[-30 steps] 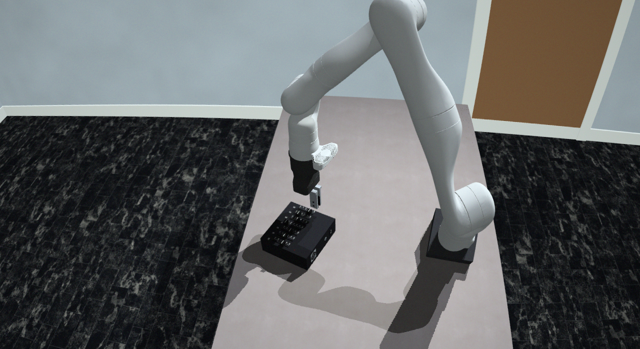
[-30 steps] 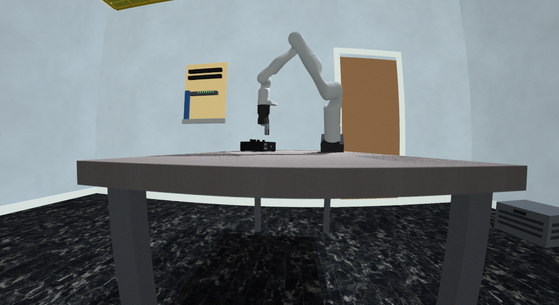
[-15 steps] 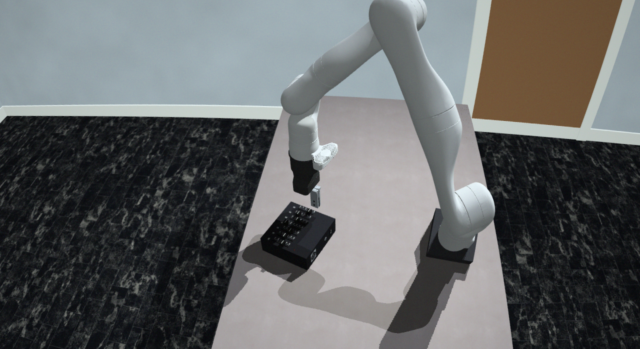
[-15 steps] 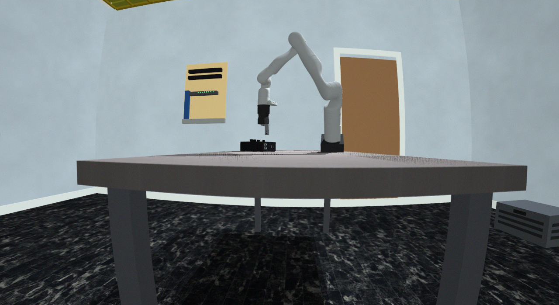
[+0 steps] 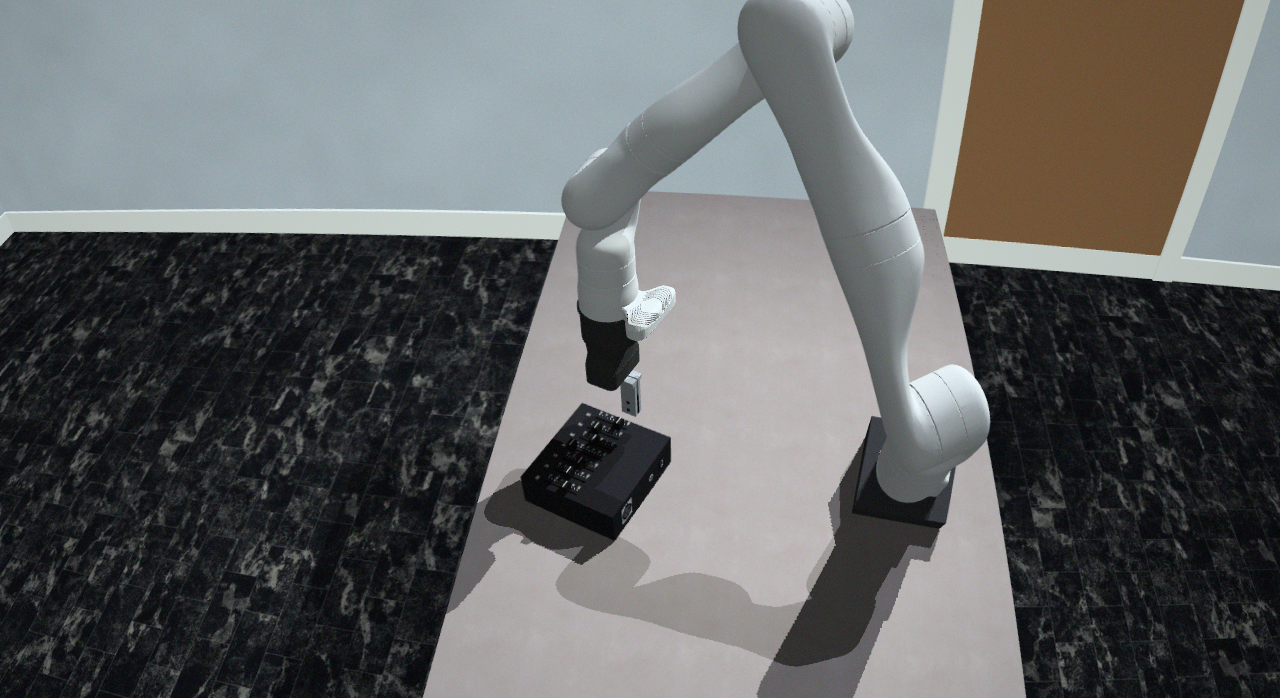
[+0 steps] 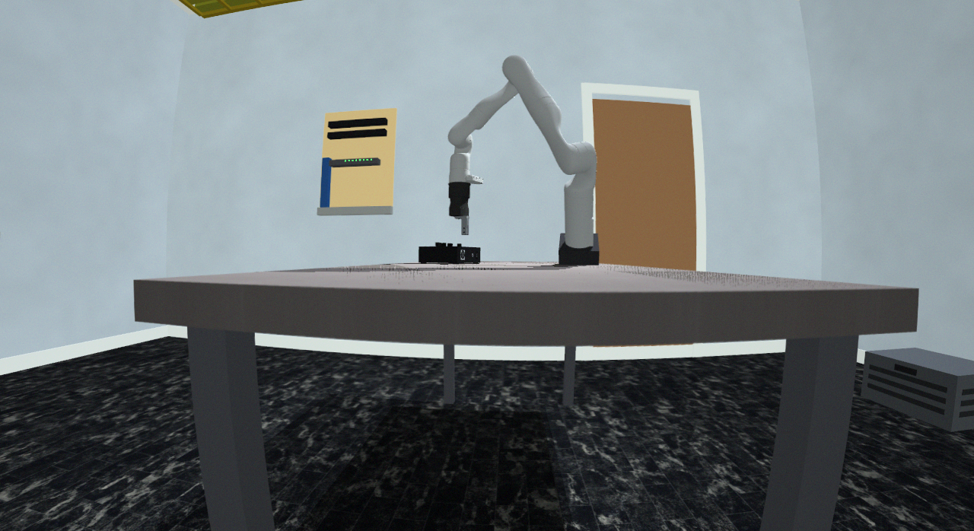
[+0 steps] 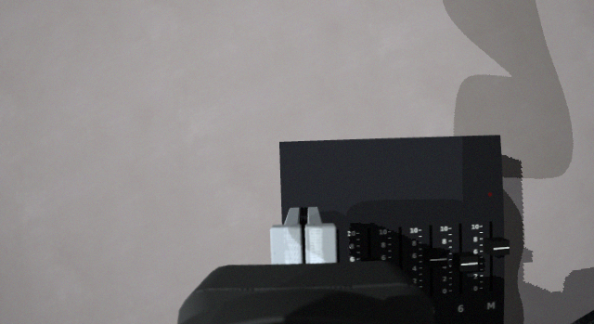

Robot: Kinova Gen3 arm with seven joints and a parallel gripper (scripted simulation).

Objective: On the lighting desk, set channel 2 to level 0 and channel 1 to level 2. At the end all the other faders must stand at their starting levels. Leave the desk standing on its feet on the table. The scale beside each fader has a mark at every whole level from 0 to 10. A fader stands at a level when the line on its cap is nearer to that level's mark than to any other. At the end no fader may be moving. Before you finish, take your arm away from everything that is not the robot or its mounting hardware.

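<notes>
Now: hand 5 cm above the channel 1 cap and 2 cm short of it. The rest, counted from my hand: channel 2 cap (5 cm below, 5 cm ahead, 1 cm to the left); then channel 3 cap (5 cm below, 4 cm to the left, 4 cm ahead); then channel 4 cap (7 cm ahead, 5 cm to the left, 5 cm below).
</notes>
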